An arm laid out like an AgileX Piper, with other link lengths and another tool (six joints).
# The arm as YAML. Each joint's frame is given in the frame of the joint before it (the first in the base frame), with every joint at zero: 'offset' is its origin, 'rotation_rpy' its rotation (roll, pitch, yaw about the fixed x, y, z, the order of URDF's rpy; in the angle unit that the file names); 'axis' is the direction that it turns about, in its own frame. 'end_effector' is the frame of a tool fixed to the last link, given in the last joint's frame.
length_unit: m
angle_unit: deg
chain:
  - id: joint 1
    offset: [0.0, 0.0, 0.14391]
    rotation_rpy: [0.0, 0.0, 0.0]
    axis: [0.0, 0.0, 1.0]
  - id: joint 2
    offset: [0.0, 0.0, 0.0]
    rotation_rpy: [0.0, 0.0, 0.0]
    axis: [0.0, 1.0, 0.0]
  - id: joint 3
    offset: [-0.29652, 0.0, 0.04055]
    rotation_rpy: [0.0, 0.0, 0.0]
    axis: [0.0, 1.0, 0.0]
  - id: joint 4
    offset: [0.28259, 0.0, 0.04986]
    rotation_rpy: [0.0, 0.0, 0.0]
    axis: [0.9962, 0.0, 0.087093]
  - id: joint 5
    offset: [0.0, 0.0, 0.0]
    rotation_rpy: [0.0, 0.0, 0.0]
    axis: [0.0, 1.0, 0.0]
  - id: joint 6
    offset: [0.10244, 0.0, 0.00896]
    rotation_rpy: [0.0, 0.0, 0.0]
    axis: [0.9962, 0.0, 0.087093]
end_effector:
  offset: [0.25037, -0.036, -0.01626]
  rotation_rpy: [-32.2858, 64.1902, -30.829]
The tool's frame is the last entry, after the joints.
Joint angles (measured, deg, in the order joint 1, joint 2, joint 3, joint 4, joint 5, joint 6), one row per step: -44.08, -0.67, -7.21, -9.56, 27.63, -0.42; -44.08, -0.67, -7.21, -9.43, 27.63, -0.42; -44.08, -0.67, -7.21, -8.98, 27.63, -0.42; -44.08, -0.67, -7.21, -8.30, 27.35, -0.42; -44.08, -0.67, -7.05, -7.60, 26.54, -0.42; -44.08, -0.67, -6.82, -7.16, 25.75, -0.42; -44.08, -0.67, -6.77, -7.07, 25.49, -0.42; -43.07, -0.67, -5.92, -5.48, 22.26, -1.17; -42.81, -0.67, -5.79, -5.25, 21.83, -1.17; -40.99, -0.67, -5.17, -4.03, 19.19, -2.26; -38.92, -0.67, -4.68, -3.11, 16.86, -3.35; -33.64, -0.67, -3.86, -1.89, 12.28, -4.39
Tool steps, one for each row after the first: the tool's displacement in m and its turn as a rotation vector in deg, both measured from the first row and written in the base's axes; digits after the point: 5 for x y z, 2 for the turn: 0.00032, 0.00028, -0.00015, 0.09, -0.09, 0.03; 0.00143, 0.00126, -0.00067, 0.41, -0.39, 0.13; 0.00370, 0.00247, 0.00018, 0.68, -1.05, 0.32; 0.00699, 0.00324, 0.00239, 0.71, -1.96, 0.59; 0.00951, 0.00348, 0.00406, 0.62, -2.64, 0.79; 0.01021, 0.00344, 0.00494, 0.53, -2.85, 0.85; 0.02352, 0.00691, 0.01373, -0.50, -5.03, 2.72; 0.02582, 0.00791, 0.01467, -0.54, -5.40, 3.07; 0.03965, 0.01419, 0.02335, -1.73, -6.91, 5.56; 0.05267, 0.02162, 0.03200, -2.96, -8.14, 8.14; 0.07998, 0.04274, 0.05057, -4.88, -11.24, 13.98
